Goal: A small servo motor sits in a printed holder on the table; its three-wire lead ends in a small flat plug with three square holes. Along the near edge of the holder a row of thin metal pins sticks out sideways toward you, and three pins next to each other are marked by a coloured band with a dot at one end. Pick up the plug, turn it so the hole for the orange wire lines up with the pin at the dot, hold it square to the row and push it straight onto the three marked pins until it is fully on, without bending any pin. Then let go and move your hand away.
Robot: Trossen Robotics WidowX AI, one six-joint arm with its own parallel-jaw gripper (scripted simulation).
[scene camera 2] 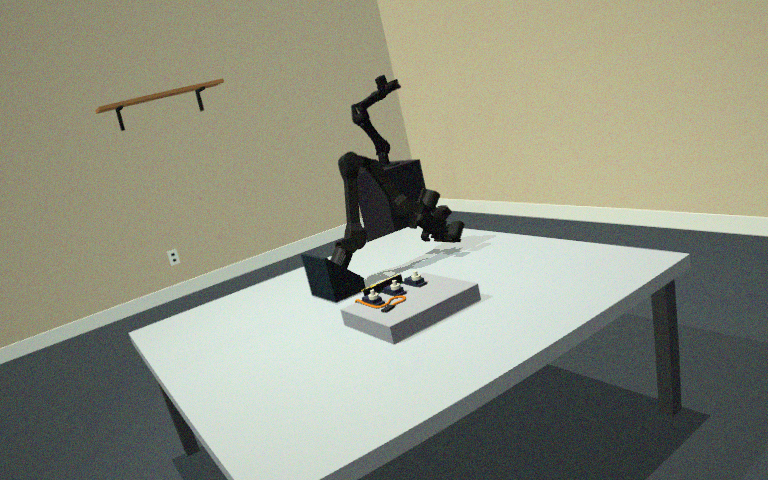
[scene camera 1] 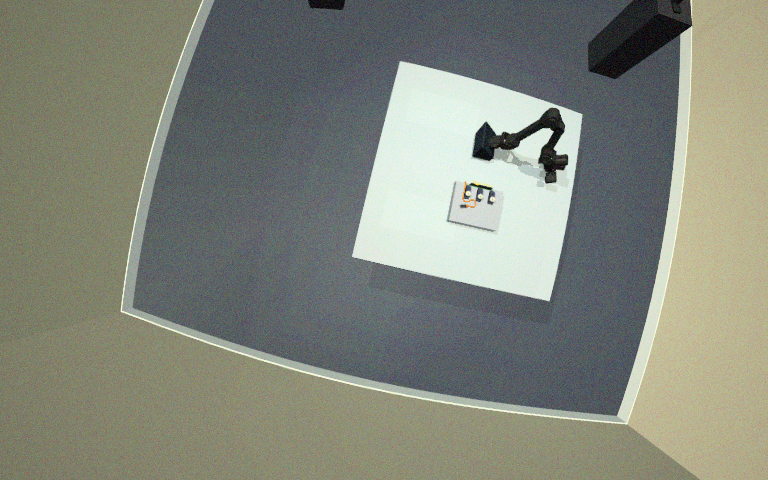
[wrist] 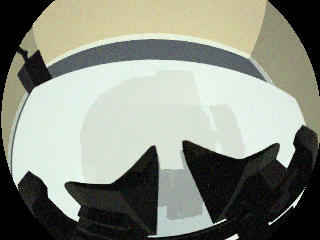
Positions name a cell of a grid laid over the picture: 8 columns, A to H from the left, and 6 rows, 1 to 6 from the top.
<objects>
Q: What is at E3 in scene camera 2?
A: My gripper.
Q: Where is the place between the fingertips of my gripper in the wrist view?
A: E4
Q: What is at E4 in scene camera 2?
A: A grey printed holder.
</objects>
